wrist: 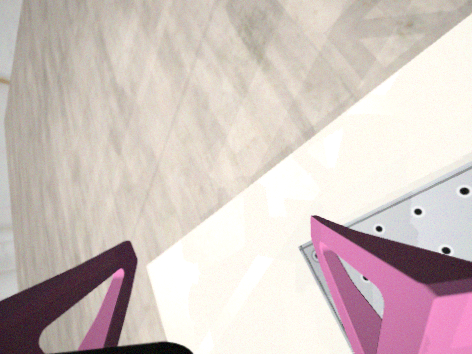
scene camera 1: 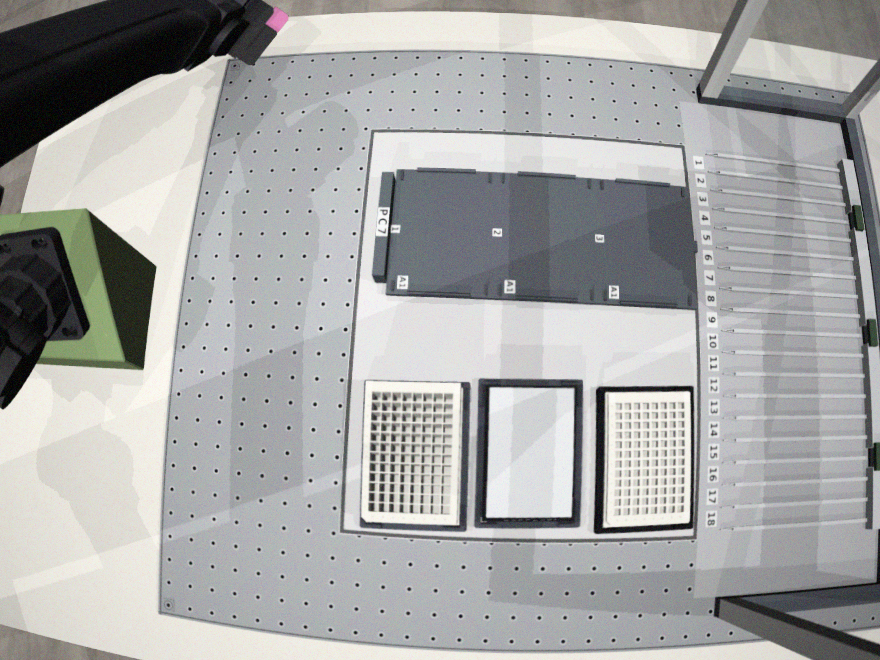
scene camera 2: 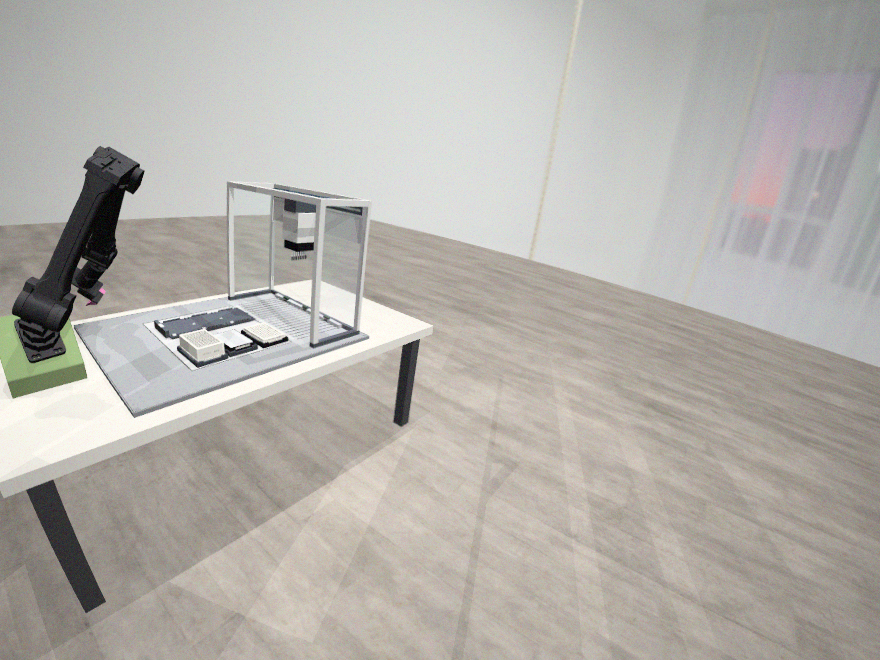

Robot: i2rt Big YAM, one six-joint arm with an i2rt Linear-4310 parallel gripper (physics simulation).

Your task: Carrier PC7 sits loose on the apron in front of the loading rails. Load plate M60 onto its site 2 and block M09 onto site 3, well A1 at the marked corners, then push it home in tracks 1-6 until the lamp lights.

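Seen in the pictures: gripper, fingertip midpoint: [wrist: 221,238]; arm's base, origin of the base link: [scene camera 1: 43,283] [scene camera 2: 40,338].
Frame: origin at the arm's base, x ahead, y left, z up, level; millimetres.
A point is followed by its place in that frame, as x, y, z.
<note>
Carrier PC7 [scene camera 1: 547,213] {508, 80, -91} [scene camera 2: 206,321] {501, 54, -91}, dark grey with sites 1, 2 and 3, lies on the white apron [scene camera 1: 426,326] {385, -31, -102} before the loading rails [scene camera 1: 789,332] {767, -48, -98}. No labware stands on its sites; its A1 labels are along the lower edge in scene camera 1. Below it stand a taller cream block [scene camera 1: 412,451] {374, -154, -63} [scene camera 2: 201,343] {360, -184, -51} at left, a flat white piece [scene camera 1: 530,451] {479, -156, -76} in a dark frame in the middle, and a low cream plate [scene camera 1: 650,454] {593, -165, -76} [scene camera 2: 265,333] {581, -192, -75} at right. Labels M60 and M09 are not readable. My gripper [scene camera 2: 97,296] [wrist: 221,238] {159, 334, -9} is open and empty, away from the carrier near the deck's far-left corner.
A frame of grey posts [scene camera 1: 732,49] {711, 228, 13} [scene camera 2: 317,277] {672, -336, 139} stands over the rails, with a pipetting head [scene camera 2: 299,227] {789, -98, 250} hanging inside. Green connectors [scene camera 1: 870,331] {867, -54, -81} line the rails' far end. The arm's green base [scene camera 1: 106,298] {76, -16, -13} [scene camera 2: 49,380] {-12, -64, -92} stands left of the perforated deck [scene camera 1: 248,440] {207, -142, -102}.
</note>
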